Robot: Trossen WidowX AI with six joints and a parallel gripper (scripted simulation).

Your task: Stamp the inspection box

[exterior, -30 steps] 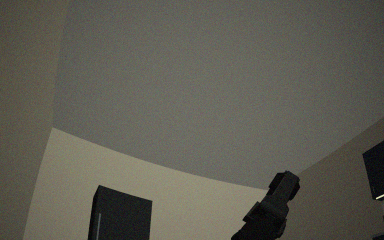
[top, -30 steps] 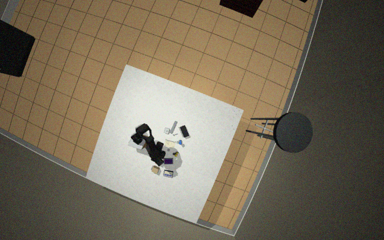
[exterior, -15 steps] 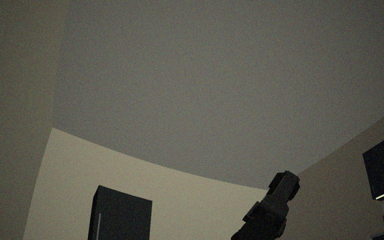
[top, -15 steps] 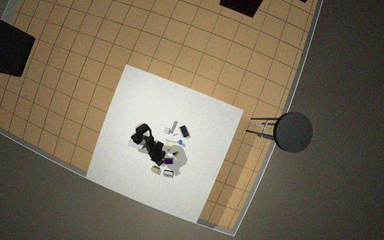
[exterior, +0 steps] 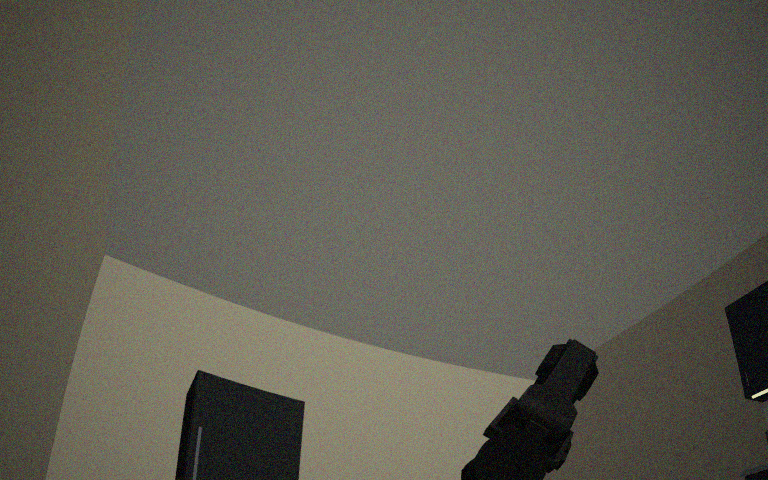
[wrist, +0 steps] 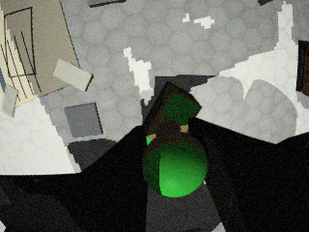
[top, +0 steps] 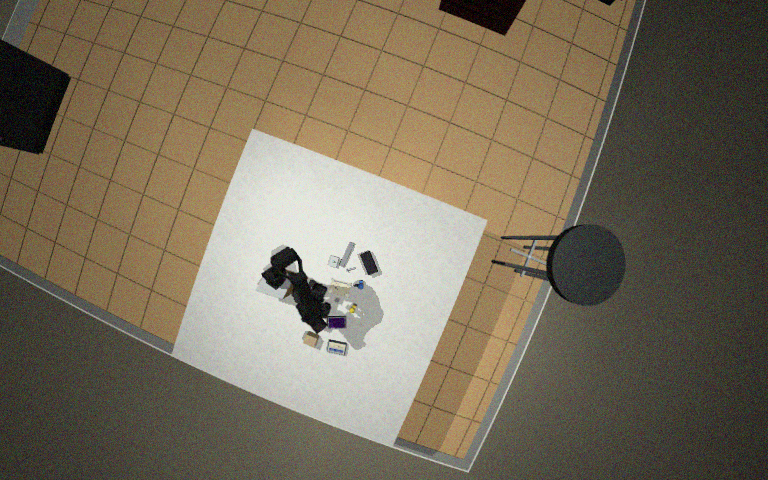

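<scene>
Right now the purple ink pad is 130 mm ahead of my gripper tip, 60 mm to the right of it and 20 mm below it. Also, from my gripper tip: cream card 100 mm to the left, 60 mm ahead, 30 mm below; red-knobbed stamp 110 mm to the right, 40 mm ahead, 10 mm below; PASS stamp right at my gripper tip.
</scene>
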